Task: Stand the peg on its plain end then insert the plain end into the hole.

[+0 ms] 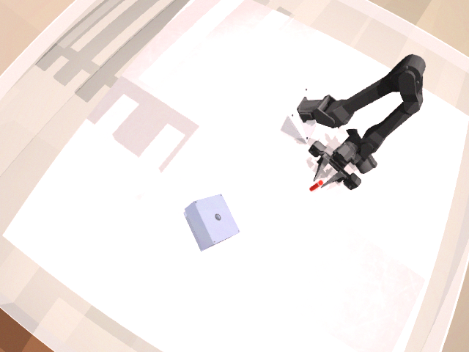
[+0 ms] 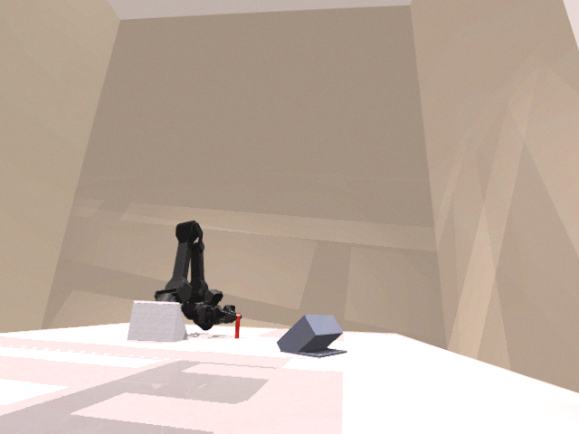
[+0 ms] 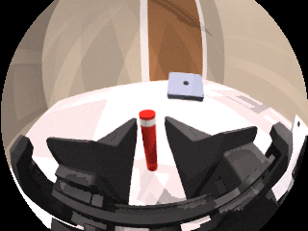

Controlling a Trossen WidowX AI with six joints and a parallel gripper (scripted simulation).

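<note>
Right now my gripper tip is 10 mm past the red peg and 10 mm above it. From my gripper tip the other things lie so: sloped grey-blue panel 260 mm ahead, 200 mm to the right, 30 mm below.
</note>
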